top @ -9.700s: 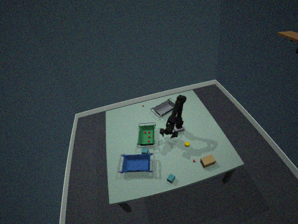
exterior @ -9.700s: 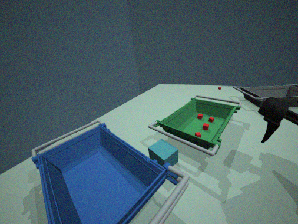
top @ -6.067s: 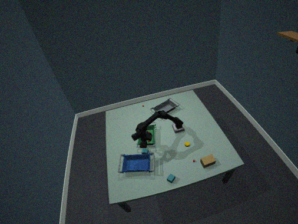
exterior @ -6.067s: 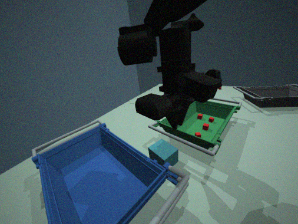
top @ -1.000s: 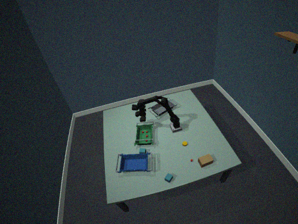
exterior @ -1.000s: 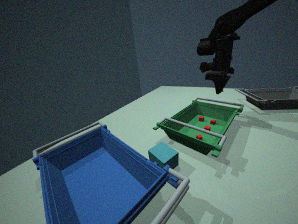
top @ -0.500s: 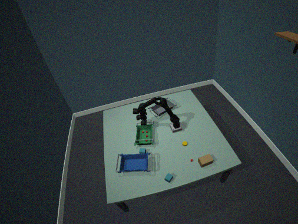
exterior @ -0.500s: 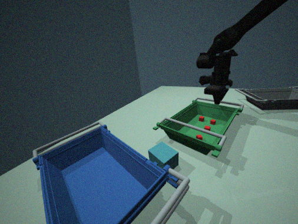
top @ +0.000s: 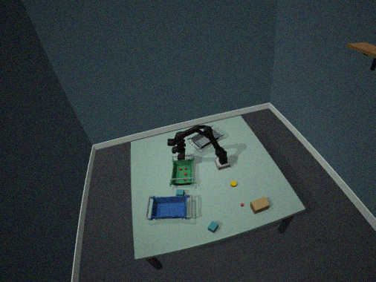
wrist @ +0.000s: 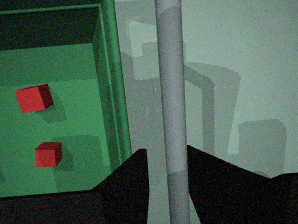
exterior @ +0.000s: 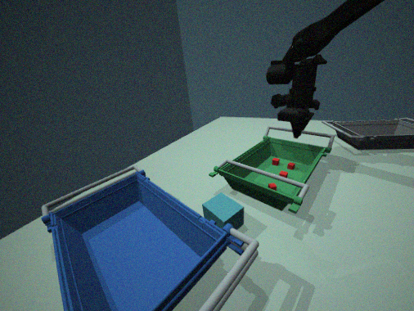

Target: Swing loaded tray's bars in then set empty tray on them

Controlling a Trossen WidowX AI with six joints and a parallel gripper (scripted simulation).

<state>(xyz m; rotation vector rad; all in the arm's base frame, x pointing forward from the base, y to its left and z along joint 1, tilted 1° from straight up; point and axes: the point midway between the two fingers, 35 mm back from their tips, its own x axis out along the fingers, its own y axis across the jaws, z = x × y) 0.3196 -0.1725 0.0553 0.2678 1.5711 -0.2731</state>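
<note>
The grey tray is 290 mm behind my gripper tip, 200 mm to the right of it and 20 mm below it. Round my gripper tip: brown box 680 mm to the left, 390 mm behind, 40 mm below; then yellow block 410 mm to the left, 310 mm behind, 60 mm below.
</note>
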